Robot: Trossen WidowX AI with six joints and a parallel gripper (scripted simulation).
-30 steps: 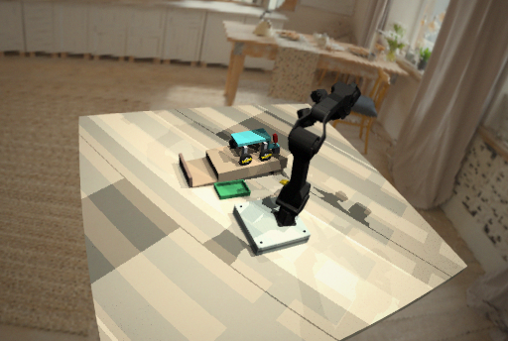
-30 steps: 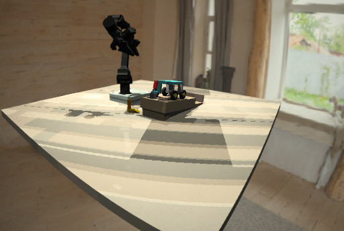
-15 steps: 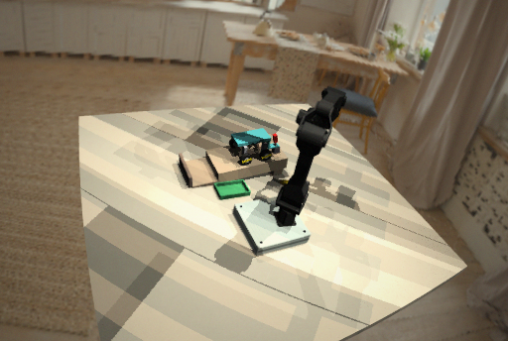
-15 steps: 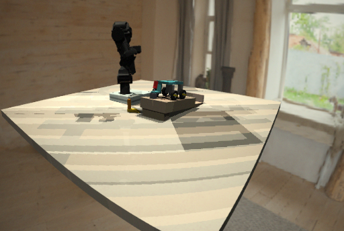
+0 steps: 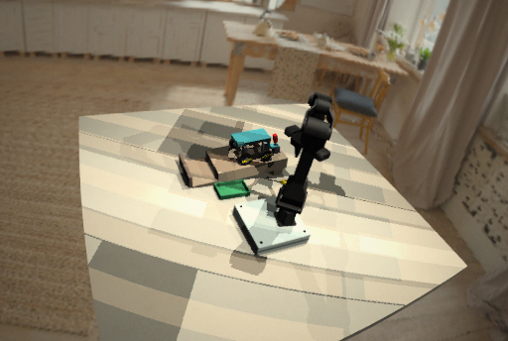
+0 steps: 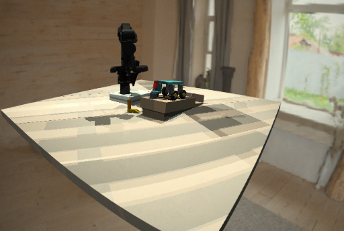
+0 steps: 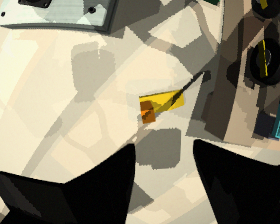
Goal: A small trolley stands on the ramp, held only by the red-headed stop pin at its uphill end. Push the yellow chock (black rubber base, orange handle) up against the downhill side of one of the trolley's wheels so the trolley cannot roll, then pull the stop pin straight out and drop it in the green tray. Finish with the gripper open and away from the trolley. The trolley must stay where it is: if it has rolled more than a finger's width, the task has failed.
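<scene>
Right now the yellow chock is 1 cm ahead of my gripper tip, 1 cm to the left of it and 11 cm below it. Also, from my gripper tip: brown ramp (12 cm ahead, 16 cm to the left, 9 cm below); then teal trolley (12 cm ahead, 16 cm to the left, 2 cm below); then red-headed stop pin (12 cm ahead, 6 cm to the left).
</scene>
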